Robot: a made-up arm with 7 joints. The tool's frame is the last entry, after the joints.
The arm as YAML. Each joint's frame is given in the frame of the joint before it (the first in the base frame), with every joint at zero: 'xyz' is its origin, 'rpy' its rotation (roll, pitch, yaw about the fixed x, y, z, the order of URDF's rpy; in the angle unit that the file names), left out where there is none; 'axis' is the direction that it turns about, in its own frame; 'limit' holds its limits. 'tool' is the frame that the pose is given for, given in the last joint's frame.
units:
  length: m
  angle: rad
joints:
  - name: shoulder
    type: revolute
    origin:
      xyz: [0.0, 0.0, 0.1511]
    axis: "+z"
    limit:
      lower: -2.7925
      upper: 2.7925
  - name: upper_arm
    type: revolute
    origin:
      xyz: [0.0, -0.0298, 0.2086]
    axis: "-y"
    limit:
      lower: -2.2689
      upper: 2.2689
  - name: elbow
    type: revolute
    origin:
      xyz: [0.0, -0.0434, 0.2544]
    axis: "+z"
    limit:
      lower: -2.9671
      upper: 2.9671
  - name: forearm
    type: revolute
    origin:
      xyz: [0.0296, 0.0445, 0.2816]
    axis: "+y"
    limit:
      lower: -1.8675
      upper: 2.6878
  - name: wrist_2
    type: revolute
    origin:
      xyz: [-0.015, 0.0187, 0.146]
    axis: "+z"
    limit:
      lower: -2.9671
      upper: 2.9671
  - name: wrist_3
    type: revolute
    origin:
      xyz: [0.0, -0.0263, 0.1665]
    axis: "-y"
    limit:
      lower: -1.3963
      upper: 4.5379
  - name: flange
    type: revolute
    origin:
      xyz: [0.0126, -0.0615, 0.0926]
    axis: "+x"
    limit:
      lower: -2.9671
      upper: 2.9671
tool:
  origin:
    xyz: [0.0, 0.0, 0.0]
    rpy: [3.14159, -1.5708, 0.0]
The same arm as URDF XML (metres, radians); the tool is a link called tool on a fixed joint. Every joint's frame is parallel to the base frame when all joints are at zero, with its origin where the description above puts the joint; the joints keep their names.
<robot name="arm">
  <link name="base"/>
  <link name="link1"/>
  <link name="link2"/>
  <link name="link3"/>
  <link name="link4"/>
  <link name="link5"/>
  <link name="link6"/>
  <link name="link7"/>
  <link name="tool"/>
  <joint name="shoulder" type="revolute">
    <parent link="base"/>
    <child link="link1"/>
    <origin xyz="0.0000 0.0000 0.1511" rpy="0.0000 0.0000 0.0000"/>
    <axis xyz="0 0 1"/>
    <limit lower="-2.7925" upper="2.7925"/>
  </joint>
  <joint name="upper_arm" type="revolute">
    <parent link="link1"/>
    <child link="link2"/>
    <origin xyz="0.0000 -0.0298 0.2086" rpy="0.0000 0.0000 0.0000"/>
    <axis xyz="0 -1 0"/>
    <limit lower="-2.2689" upper="2.2689"/>
  </joint>
  <joint name="elbow" type="revolute">
    <parent link="link2"/>
    <child link="link3"/>
    <origin xyz="0.0000 -0.0434 0.2544" rpy="0.0000 0.0000 0.0000"/>
    <axis xyz="0 0 1"/>
    <limit lower="-2.9671" upper="2.9671"/>
  </joint>
  <joint name="forearm" type="revolute">
    <parent link="link3"/>
    <child link="link4"/>
    <origin xyz="0.0296 0.0445 0.2816" rpy="0.0000 0.0000 0.0000"/>
    <axis xyz="0 1 0"/>
    <limit lower="-1.8675" upper="2.6878"/>
  </joint>
  <joint name="wrist_2" type="revolute">
    <parent link="link4"/>
    <child link="link5"/>
    <origin xyz="-0.0150 0.0187 0.1460" rpy="0.0000 0.0000 0.0000"/>
    <axis xyz="0 0 1"/>
    <limit lower="-2.9671" upper="2.9671"/>
  </joint>
  <joint name="wrist_3" type="revolute">
    <parent link="link5"/>
    <child link="link6"/>
    <origin xyz="0.0000 -0.0263 0.1665" rpy="0.0000 0.0000 0.0000"/>
    <axis xyz="0 -1 0"/>
    <limit lower="-1.3963" upper="4.5379"/>
  </joint>
  <joint name="flange" type="revolute">
    <parent link="link6"/>
    <child link="link7"/>
    <origin xyz="0.0126 -0.0615 0.0926" rpy="0.0000 0.0000 0.0000"/>
    <axis xyz="1 0 0"/>
    <limit lower="-2.9671" upper="2.9671"/>
  </joint>
  <joint name="tool_joint" type="fixed">
    <parent link="link7"/>
    <child link="tool"/>
    <origin xyz="0.0000 0.0000 0.0000" rpy="3.1416 -1.5708 0.0000"/>
  </joint>
</robot>

